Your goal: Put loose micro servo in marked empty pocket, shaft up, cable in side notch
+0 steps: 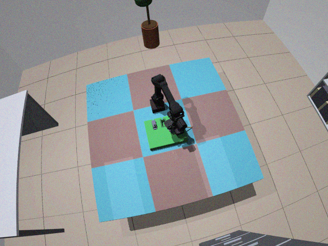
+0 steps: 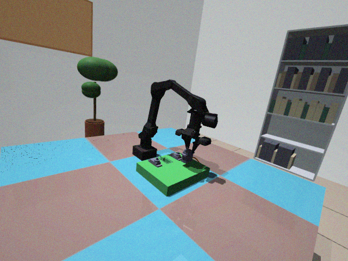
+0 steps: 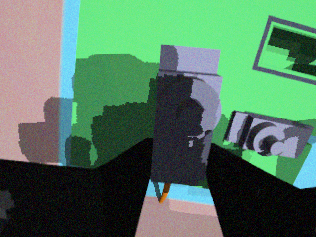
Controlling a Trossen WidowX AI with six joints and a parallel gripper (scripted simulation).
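My gripper tip is now 70 mm to the left of the green deck and 100 mm above it.
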